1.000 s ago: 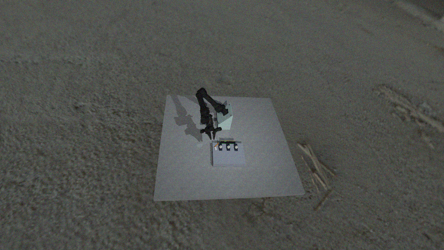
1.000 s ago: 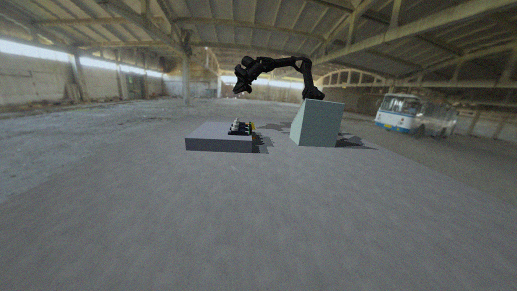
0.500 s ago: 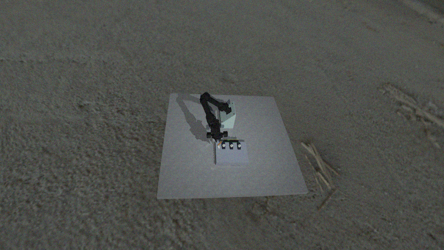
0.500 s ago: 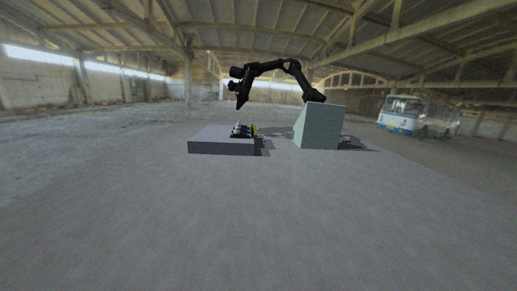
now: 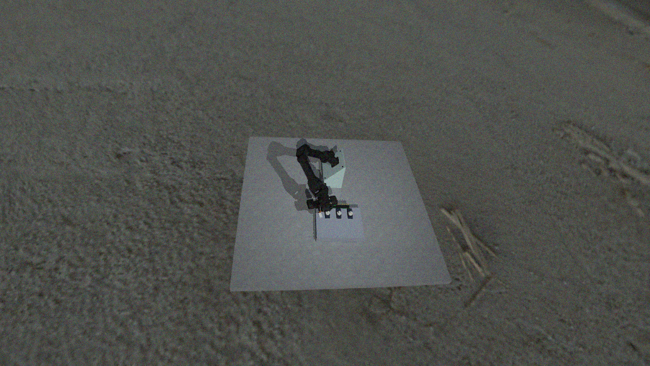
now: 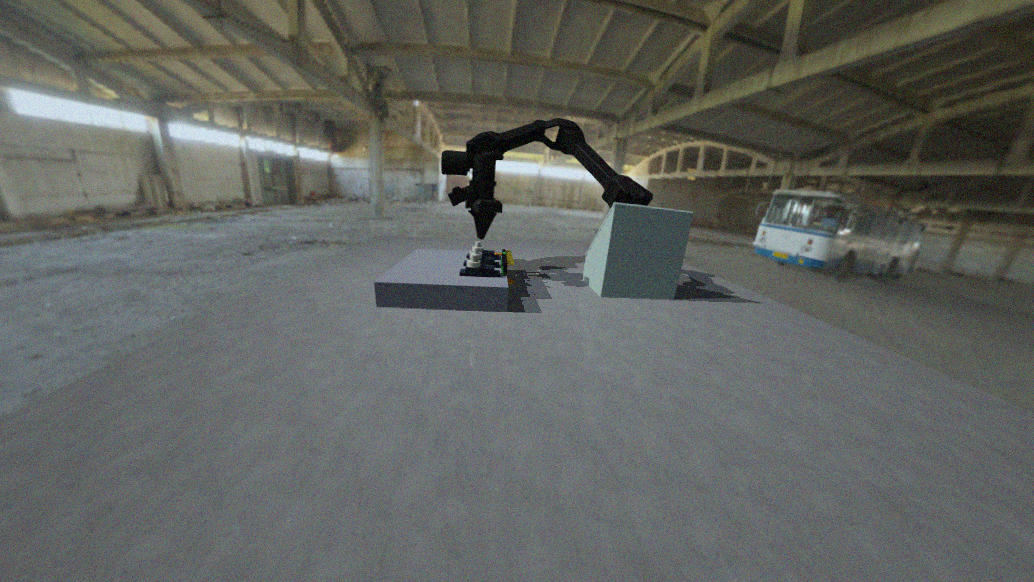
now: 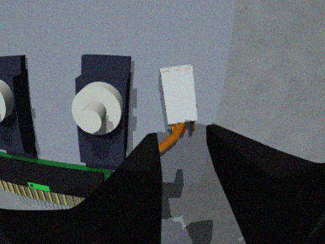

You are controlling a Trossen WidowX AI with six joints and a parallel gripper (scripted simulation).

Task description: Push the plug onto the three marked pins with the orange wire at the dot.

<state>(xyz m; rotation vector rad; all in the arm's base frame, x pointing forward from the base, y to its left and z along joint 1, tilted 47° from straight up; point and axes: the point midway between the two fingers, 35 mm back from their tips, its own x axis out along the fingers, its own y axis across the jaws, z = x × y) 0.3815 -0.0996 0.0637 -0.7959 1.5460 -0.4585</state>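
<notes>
My gripper tip is now 9 cm to the right of the bright green band, 6 cm past it and 2 cm above it. Also, from my gripper tip: grey printed holder 12 cm to the left, 10 cm ahead, 7 cm below; then dark dot 10 cm to the left, 6 cm behind, 2 cm below.
</notes>
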